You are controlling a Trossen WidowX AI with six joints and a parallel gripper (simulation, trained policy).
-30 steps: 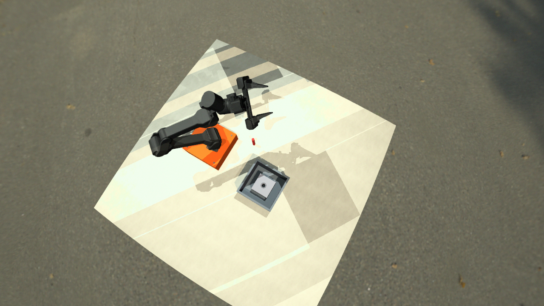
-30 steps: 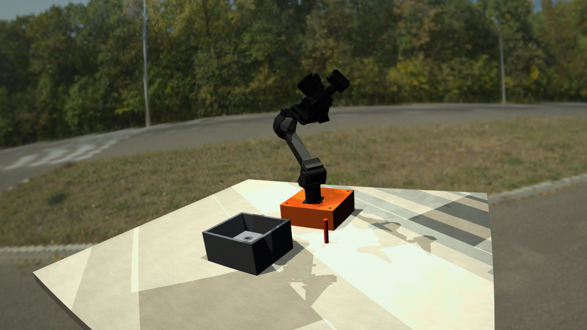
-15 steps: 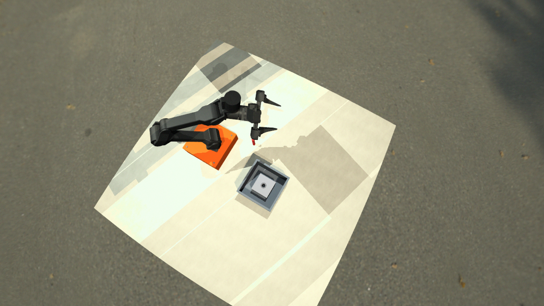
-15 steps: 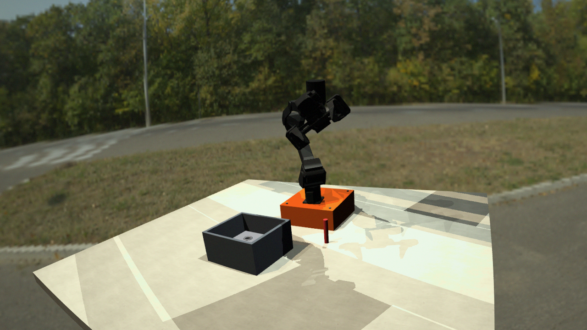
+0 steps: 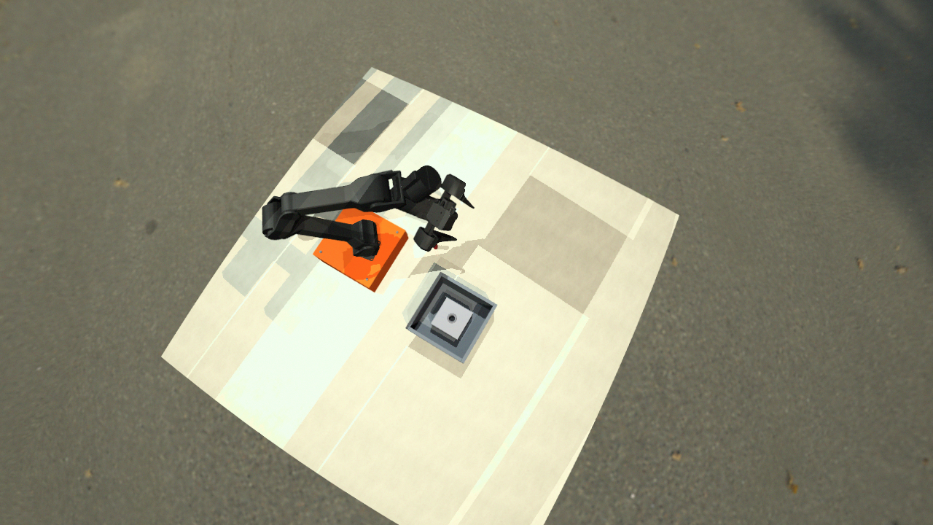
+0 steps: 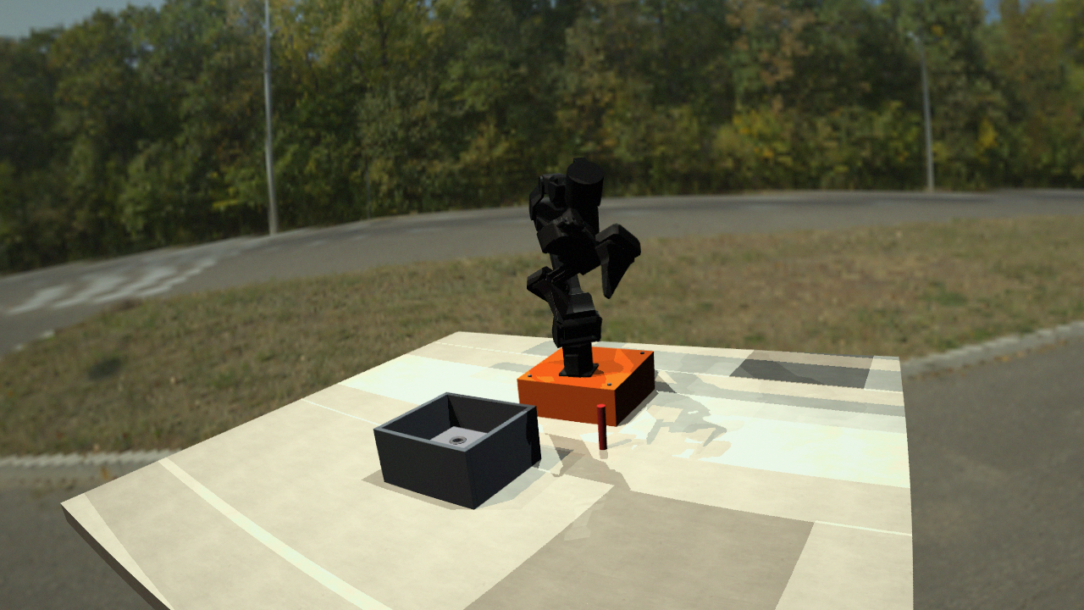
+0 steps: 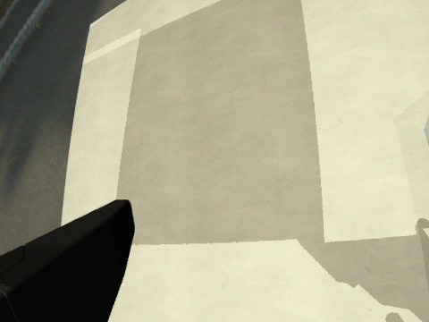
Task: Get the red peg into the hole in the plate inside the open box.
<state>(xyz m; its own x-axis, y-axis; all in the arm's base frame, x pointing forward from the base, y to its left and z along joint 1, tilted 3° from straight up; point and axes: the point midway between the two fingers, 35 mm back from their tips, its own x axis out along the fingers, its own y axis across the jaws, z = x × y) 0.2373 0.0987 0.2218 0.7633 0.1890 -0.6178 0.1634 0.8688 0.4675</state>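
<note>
Right now my gripper tip is 22 cm above the red peg, 9 cm past it and 1 cm to the left of it. From my gripper tip the other things lie so: dark box: 24 cm below, 21 cm to the right, 4 cm ahead; grey plate: 22 cm below, 21 cm to the right, 4 cm ahead.
</note>
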